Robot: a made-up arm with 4 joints.
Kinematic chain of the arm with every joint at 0, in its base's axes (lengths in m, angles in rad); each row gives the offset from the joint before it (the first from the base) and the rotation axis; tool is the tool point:
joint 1: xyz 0 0 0.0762 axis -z
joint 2: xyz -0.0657 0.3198 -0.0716 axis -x
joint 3: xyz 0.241 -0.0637 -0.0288 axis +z
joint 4: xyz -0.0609 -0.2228 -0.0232 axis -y
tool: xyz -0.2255 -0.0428 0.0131
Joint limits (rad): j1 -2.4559..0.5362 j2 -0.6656..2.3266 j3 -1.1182..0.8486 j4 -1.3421..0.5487
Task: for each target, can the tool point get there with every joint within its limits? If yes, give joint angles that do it. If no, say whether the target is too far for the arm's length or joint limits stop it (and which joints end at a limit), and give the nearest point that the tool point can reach.
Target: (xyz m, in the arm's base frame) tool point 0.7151 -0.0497 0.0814
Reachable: no: joint limits stop it (at a limit: joint 3, joint 4) | nearest point 0.3097 -0.0215 0.0735 | short by 0.406 m
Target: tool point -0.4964 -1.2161 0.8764
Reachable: no: too far | nearest point -0.3839 -0.4505 0.3210 | short by 0.952 m
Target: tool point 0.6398 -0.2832 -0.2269
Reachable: no: joint limits stop it (at a limit: joint 2, joint 3, joint 4) | nearest point 0.2841 -0.1257 -0.0550 | short by 0.425 m
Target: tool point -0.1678 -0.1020 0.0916
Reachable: yes | joints -1.3213 -0.2642 -0.6670 -0.8908
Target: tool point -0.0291 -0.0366 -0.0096
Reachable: yes | joints -0.3374 -0.3949 -0.0268 -0.8045
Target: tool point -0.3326 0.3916 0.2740
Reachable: yes | joints -0.6109 1.7763 -0.1276 -0.8998
